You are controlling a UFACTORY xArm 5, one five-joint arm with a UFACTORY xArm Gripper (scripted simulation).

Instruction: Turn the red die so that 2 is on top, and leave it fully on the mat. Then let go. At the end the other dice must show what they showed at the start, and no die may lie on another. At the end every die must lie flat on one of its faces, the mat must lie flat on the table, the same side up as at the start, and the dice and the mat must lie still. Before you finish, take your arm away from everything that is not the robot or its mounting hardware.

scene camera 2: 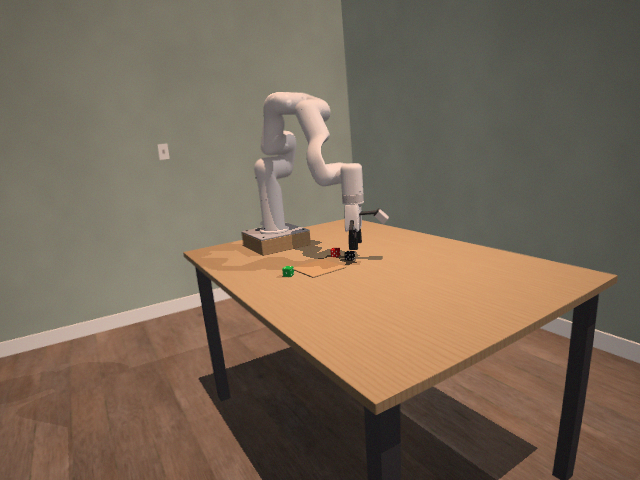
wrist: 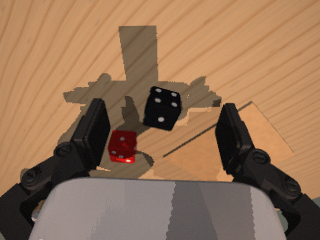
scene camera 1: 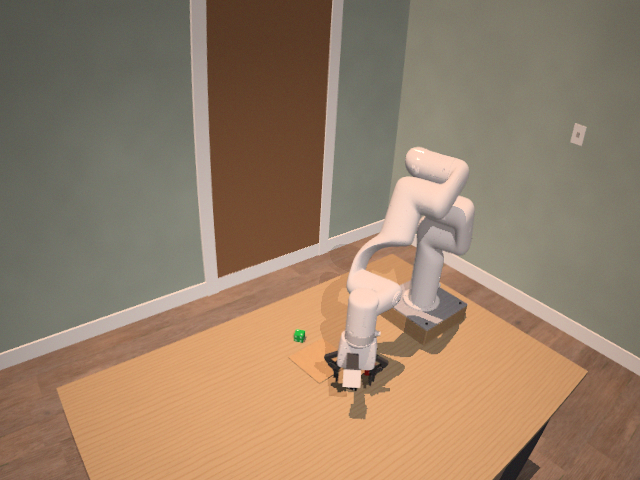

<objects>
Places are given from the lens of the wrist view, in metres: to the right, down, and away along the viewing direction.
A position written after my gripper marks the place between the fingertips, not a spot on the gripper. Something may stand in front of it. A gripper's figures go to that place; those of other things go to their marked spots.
my gripper (wrist: 163,115): 0.00, -0.01, 0.14
tan mat (wrist: 200,156): 0.06, 0.05, 0.25
red die (wrist: 122,146): -0.04, 0.03, 0.20
The marked spots on the red die and the tan mat are 0.11 m apart.
</objects>
